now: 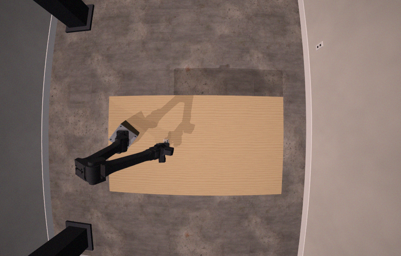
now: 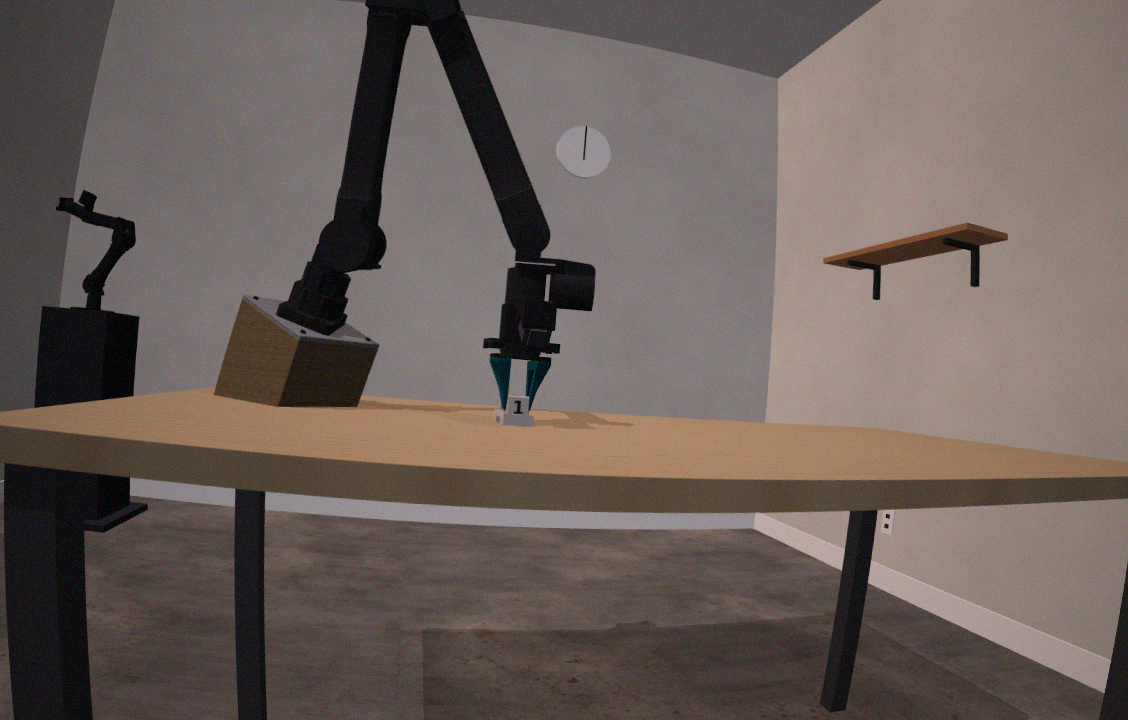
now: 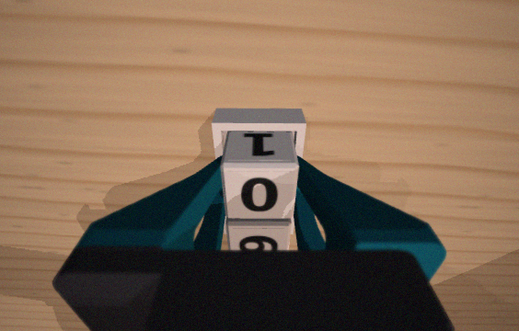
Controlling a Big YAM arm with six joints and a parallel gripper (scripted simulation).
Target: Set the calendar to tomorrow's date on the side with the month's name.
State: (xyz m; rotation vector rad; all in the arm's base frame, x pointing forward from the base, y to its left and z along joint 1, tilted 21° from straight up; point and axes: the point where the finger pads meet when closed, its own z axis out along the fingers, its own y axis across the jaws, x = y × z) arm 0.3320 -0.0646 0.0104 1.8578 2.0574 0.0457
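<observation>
My gripper is now right at the cube. From my hand the other things lie so: white tray 20 mm to the left, 20 mm below.
</observation>
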